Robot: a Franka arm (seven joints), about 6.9 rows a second.
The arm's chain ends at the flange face. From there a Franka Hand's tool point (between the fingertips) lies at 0.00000 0.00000 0.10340 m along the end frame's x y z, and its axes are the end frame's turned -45 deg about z.
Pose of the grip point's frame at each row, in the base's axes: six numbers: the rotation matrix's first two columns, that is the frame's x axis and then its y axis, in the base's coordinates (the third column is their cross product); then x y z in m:
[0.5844 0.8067 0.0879 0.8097 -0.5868 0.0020 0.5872 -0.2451 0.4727]
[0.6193 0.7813 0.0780 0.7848 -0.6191 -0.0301 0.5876 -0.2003 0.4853]
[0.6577 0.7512 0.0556 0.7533 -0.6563 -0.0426 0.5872 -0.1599 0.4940]
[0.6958 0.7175 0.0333 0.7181 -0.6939 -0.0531 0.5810 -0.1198 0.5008]
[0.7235 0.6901 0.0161 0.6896 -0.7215 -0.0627 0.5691 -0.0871 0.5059]
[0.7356 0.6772 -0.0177 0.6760 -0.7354 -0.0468 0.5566 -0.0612 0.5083]
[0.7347 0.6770 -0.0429 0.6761 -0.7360 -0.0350 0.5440 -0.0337 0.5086]
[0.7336 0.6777 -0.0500 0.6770 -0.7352 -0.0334 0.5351 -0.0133 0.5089]
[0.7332 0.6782 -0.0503 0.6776 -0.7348 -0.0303 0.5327 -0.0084 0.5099]
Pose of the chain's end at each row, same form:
[0.9858 0.1555 0.0636 0.1593 -0.9854 -0.0607 0.5817 -0.2523 0.5757]
[0.9928 0.1147 0.0339 0.1170 -0.9902 -0.0764 0.5850 -0.2086 0.5883]
[0.9977 0.0671 0.0092 0.0676 -0.9953 -0.0694 0.5867 -0.1671 0.5971]
[0.9998 0.0167 -0.0140 0.0158 -0.9980 -0.0611 0.5826 -0.1261 0.6040]
[0.9992 -0.0222 -0.0330 -0.0240 -0.9982 -0.0557 0.5724 -0.0929 0.6091]
[0.9982 -0.0412 -0.0456 -0.0421 -0.9989 -0.0206 0.5612 -0.0635 0.6116]
[0.9976 -0.0417 -0.0551 -0.0414 -0.9991 0.0056 0.5497 -0.0334 0.6118]
[0.9974 -0.0407 -0.0590 -0.0400 -0.9991 0.0117 0.5412 -0.0123 0.6121]
[0.9976 -0.0400 -0.0570 -0.0393 -0.9991 0.0141 0.5386 -0.0072 0.6131]

